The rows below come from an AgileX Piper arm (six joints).
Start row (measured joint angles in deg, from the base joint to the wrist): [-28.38, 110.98, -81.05, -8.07, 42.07, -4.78]
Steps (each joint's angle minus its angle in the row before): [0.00, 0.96, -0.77, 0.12, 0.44, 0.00]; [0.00, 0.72, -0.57, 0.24, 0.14, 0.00]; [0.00, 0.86, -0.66, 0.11, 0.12, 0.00]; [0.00, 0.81, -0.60, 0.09, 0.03, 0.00]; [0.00, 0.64, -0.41, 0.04, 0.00, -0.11]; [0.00, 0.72, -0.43, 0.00, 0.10, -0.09]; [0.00, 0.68, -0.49, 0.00, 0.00, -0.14]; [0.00, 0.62, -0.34, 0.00, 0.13, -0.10]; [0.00, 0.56, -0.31, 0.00, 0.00, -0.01]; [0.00, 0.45, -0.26, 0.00, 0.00, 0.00]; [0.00, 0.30, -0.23, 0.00, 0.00, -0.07]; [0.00, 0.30, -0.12, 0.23, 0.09, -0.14]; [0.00, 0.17, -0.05, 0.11, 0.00, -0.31]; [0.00, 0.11, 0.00, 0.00, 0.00, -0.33]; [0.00, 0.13, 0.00, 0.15, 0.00, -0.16]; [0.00, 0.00, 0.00, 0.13, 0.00, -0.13]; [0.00, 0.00, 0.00, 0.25, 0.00, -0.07]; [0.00, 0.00, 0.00, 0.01, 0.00, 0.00]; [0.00, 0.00, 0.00, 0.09, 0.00, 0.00]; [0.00, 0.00, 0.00, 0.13, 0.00, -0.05]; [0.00, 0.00, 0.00, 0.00, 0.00, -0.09]
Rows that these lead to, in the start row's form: [-28.38, 111.94, -81.82, -7.95, 42.51, -4.78]; [-28.38, 112.66, -82.39, -7.71, 42.65, -4.78]; [-28.38, 113.52, -83.05, -7.60, 42.77, -4.78]; [-28.38, 114.33, -83.65, -7.51, 42.80, -4.78]; [-28.38, 114.97, -84.06, -7.47, 42.80, -4.89]; [-28.38, 115.69, -84.49, -7.47, 42.90, -4.98]; [-28.38, 116.37, -84.98, -7.47, 42.90, -5.12]; [-28.38, 116.99, -85.32, -7.47, 43.03, -5.22]; [-28.38, 117.55, -85.63, -7.47, 43.03, -5.23]; [-28.38, 118.00, -85.89, -7.47, 43.03, -5.23]; [-28.38, 118.30, -86.12, -7.47, 43.03, -5.30]; [-28.38, 118.60, -86.24, -7.24, 43.12, -5.44]; [-28.38, 118.77, -86.29, -7.13, 43.12, -5.75]; [-28.38, 118.88, -86.29, -7.13, 43.12, -6.08]; [-28.38, 119.01, -86.29, -6.98, 43.12, -6.24]; [-28.38, 119.01, -86.29, -6.85, 43.12, -6.37]; [-28.38, 119.01, -86.29, -6.60, 43.12, -6.44]; [-28.38, 119.01, -86.29, -6.59, 43.12, -6.44]; [-28.38, 119.01, -86.29, -6.50, 43.12, -6.44]; [-28.38, 119.01, -86.29, -6.37, 43.12, -6.49]; [-28.38, 119.01, -86.29, -6.37, 43.12, -6.58]
